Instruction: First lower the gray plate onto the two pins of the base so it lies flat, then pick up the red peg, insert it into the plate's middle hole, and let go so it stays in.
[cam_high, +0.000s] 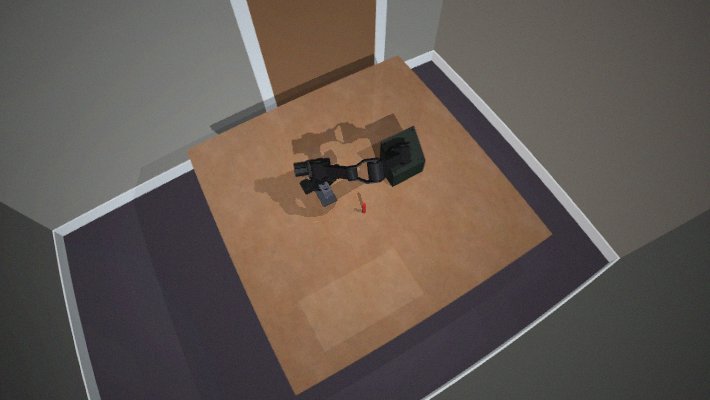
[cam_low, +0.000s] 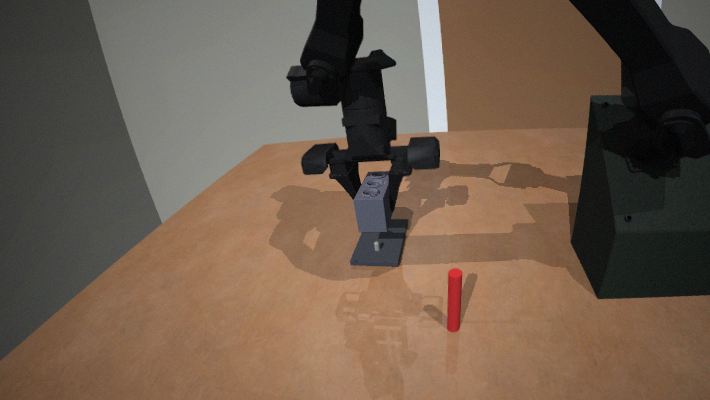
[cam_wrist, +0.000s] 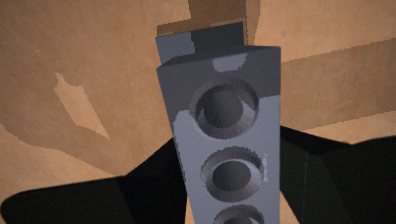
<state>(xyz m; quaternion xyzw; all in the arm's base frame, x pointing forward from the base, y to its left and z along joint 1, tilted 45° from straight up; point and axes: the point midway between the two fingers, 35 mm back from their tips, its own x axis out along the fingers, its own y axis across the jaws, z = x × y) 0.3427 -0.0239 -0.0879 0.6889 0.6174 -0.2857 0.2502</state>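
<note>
Now: the base 5 cm below my gripper tip. From my gripper tip the other things lie so: gray plate: 3 cm above; red peg: 18 cm to the left, 10 cm behind, 2 cm below.
</note>
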